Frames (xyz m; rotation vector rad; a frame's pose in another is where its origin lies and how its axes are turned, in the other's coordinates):
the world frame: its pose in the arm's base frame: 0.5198 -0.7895 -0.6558 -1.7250 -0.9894 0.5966
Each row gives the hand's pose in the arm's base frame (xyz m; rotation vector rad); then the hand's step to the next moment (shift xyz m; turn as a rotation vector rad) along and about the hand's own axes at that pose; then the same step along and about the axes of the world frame.
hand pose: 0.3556 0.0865 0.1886 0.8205 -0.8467 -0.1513
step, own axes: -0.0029 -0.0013 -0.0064 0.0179 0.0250 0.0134
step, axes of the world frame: 0.0047 0.0051 0.0018 0.0024 -0.0321 -0.0093
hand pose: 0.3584 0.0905 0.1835 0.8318 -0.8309 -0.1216
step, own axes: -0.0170 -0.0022 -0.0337 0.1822 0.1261 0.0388
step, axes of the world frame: 0.0267 0.0234 0.0130 0.0432 -0.1727 -0.1375
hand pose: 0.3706 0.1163 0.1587 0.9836 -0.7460 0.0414
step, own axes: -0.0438 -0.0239 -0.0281 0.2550 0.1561 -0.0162
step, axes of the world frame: 0.0090 0.0429 0.0368 0.1186 -0.1967 -0.1921
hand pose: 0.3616 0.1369 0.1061 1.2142 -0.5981 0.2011
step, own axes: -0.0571 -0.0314 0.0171 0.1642 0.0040 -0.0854
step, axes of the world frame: -0.0388 0.0382 0.0397 0.1364 -0.0203 -0.1235
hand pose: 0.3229 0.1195 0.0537 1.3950 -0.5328 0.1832
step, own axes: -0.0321 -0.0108 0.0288 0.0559 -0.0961 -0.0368
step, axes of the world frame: -0.0378 0.0137 0.0189 0.0559 0.0901 -0.0497
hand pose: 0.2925 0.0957 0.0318 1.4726 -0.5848 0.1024
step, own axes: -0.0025 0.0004 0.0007 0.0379 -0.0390 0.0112
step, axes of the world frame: -0.0013 -0.0002 0.0023 0.0013 0.0368 -0.0416
